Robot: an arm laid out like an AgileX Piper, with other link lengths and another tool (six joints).
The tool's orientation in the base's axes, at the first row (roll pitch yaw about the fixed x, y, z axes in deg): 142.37, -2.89, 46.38
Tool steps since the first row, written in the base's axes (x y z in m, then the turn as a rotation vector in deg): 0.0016, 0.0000, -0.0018, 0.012, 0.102, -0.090; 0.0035, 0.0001, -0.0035, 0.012, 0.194, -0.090; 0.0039, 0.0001, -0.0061, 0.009, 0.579, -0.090; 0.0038, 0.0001, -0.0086, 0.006, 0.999, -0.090; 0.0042, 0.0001, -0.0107, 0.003, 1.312, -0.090; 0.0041, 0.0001, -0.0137, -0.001, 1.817, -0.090; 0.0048, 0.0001, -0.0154, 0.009, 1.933, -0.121; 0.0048, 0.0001, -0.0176, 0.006, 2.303, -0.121
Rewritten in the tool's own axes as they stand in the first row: 0.0010, -0.0002, 0.0022, 0.077, -0.106, 0.037; 0.0023, -0.0003, 0.0044, 0.144, -0.159, 0.001; 0.0025, -0.0016, 0.0066, 0.420, -0.379, -0.152; 0.0023, -0.0032, 0.0085, 0.722, -0.620, -0.318; 0.0024, -0.0043, 0.0104, 0.946, -0.799, -0.442; 0.0022, -0.0061, 0.0127, 1.308, -1.089, -0.642; 0.0026, -0.0068, 0.0144, 1.398, -1.168, -0.658; 0.0025, -0.0081, 0.0161, 1.663, -1.380, -0.805
